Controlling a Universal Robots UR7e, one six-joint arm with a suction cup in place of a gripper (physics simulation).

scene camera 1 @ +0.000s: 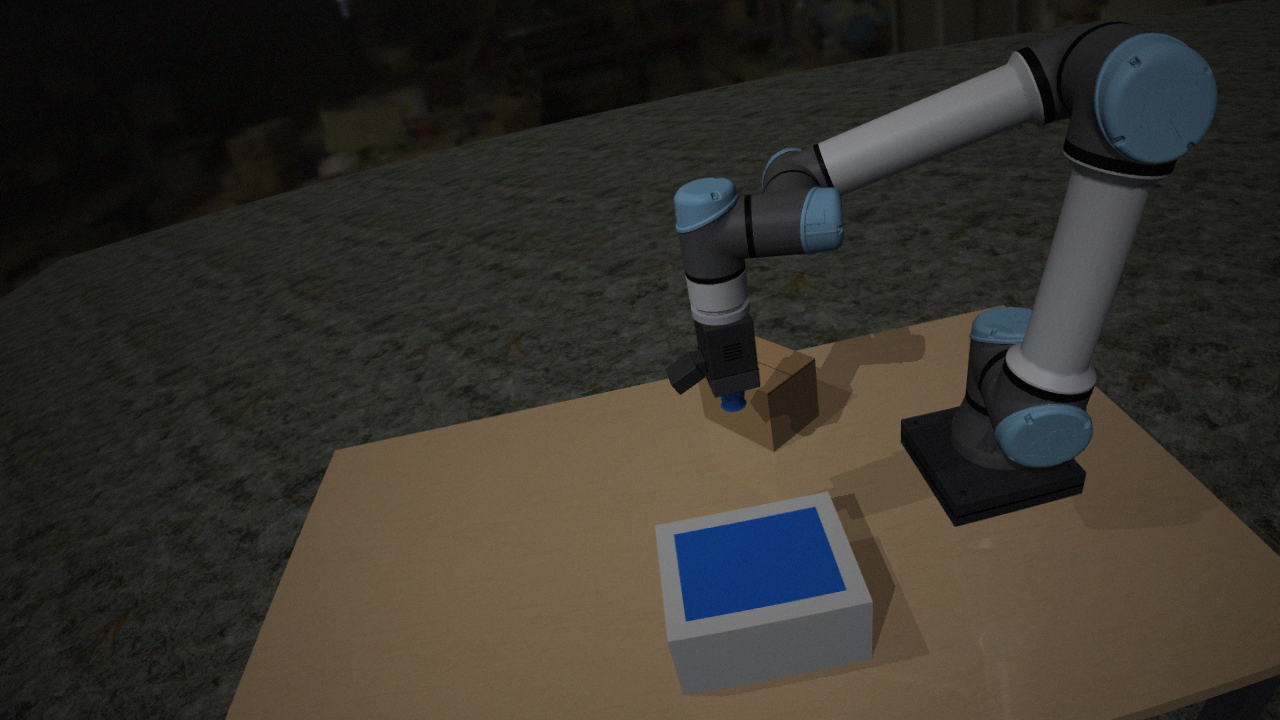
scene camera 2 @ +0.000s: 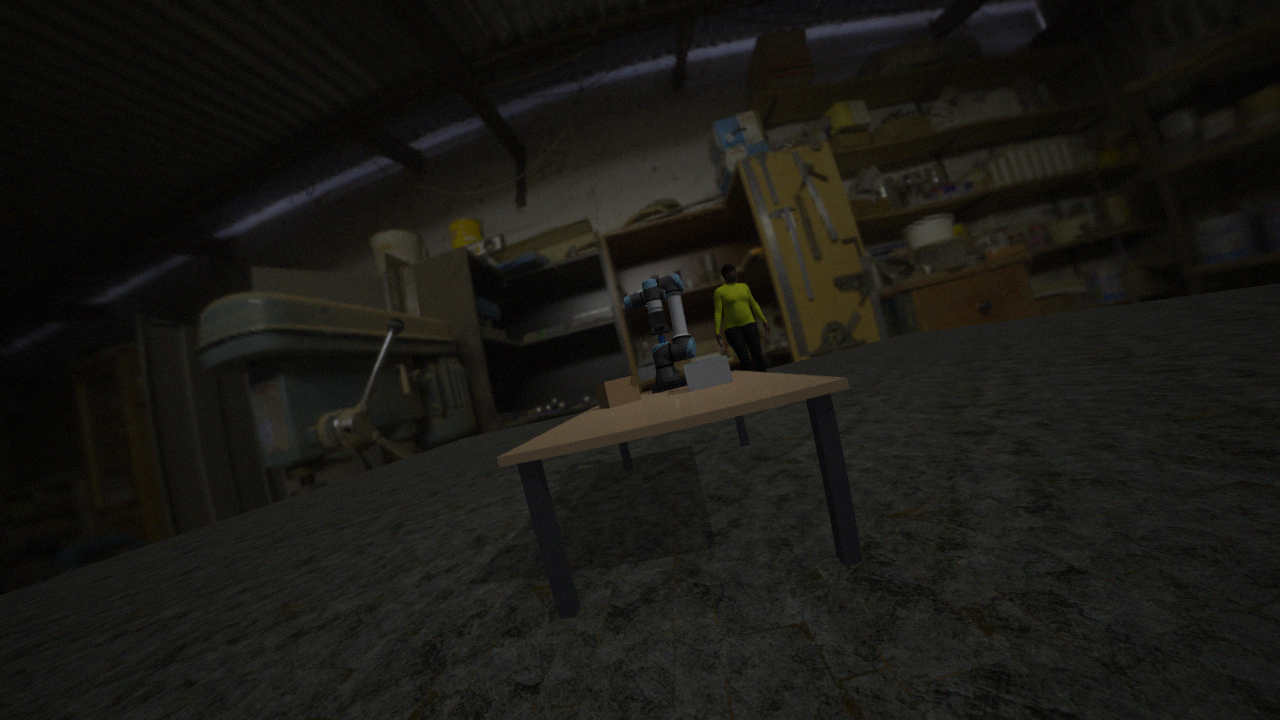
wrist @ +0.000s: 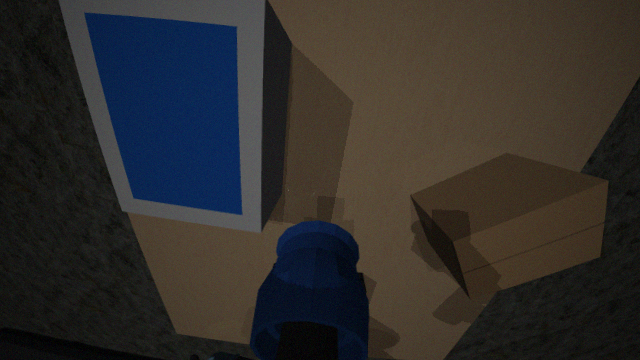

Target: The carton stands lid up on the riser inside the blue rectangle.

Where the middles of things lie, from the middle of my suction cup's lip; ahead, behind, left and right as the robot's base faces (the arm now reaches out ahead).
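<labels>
You'd find my suction cup 3 cm short of the grey riser (scene camera 2: 715,371), and it's 17 cm to the right of the riser and 20 cm above it. There's also a brown cardboard carton (scene camera 1: 786,402), and that's 10 cm behind my suction cup, 28 cm to the right of it and 20 cm below it.
</labels>
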